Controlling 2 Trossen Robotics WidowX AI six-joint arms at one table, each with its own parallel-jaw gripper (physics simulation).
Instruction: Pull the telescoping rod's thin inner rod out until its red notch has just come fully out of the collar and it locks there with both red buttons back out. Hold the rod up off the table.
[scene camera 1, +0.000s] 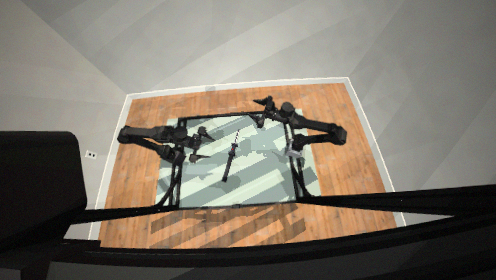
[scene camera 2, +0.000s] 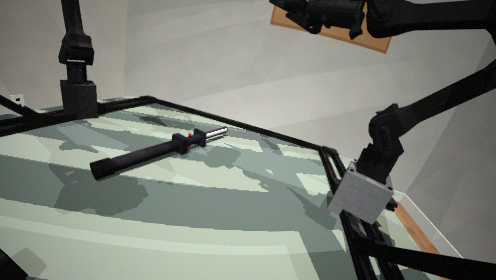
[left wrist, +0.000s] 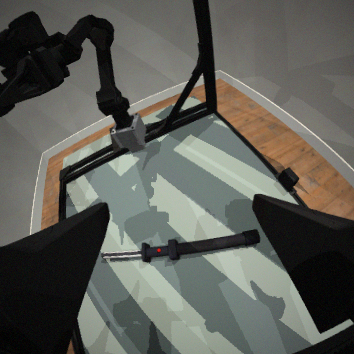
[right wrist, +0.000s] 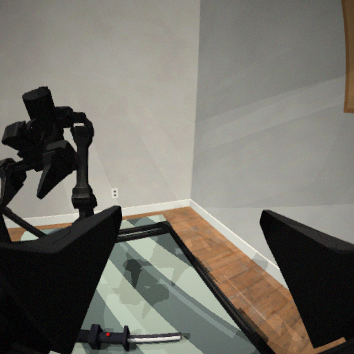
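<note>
The telescoping rod lies on the table, its black tube (scene camera 1: 227, 169) (scene camera 2: 145, 154) (left wrist: 212, 245) thick, with two dark flanges at the collar. A red button (left wrist: 159, 250) (right wrist: 108, 334) shows between the flanges; in scene camera 2 red shows on both sides. The thin silver inner rod (scene camera 1: 237, 135) (scene camera 2: 216, 133) (left wrist: 122, 255) (right wrist: 155, 338) sticks out a short way; I cannot make out a red notch on it. My left gripper (scene camera 1: 211, 148) (left wrist: 182, 205) is open and empty, raised left of the rod. My right gripper (scene camera 1: 257, 114) (scene camera 2: 279, 8) (right wrist: 193, 215) is open and empty, high above the table's back right.
A black frame (scene camera 2: 235, 122) borders the table, with dark uprights and braces, one upright (left wrist: 204, 55) showing in the left wrist view. The right arm stands on a silver block (scene camera 2: 362, 195) (left wrist: 129, 135) at the table's right side. Striped shadows cross the table top (scene camera 2: 200, 260).
</note>
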